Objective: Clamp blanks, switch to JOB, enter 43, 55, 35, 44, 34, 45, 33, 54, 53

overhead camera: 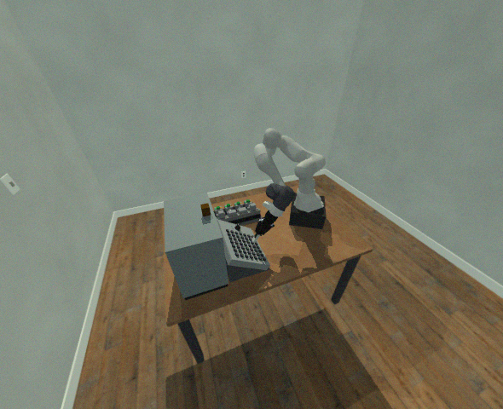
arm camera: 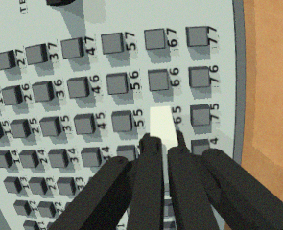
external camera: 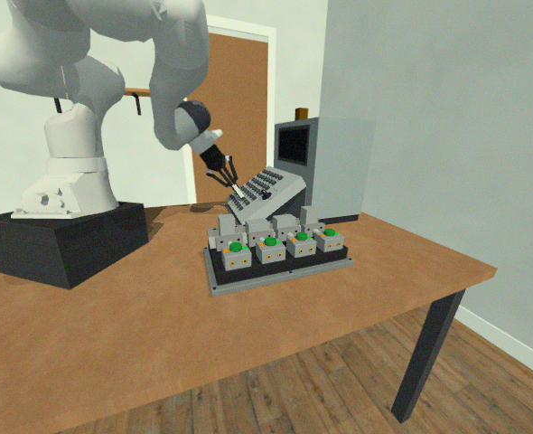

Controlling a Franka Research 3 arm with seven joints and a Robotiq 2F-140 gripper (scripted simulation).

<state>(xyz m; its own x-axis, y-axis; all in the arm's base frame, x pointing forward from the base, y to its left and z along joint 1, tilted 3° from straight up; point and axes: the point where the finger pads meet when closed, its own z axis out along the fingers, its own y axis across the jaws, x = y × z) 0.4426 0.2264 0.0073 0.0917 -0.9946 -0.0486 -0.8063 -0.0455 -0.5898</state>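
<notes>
My hand is 11 cm short of the key, 5 cm to the right of it and 2 cm below it. Also, from my hand: selector knob (9 cm ahead, 12 cm to the right, 1 cm above); then sloped keypad (11 cm ahead, 4 cm below).
</notes>
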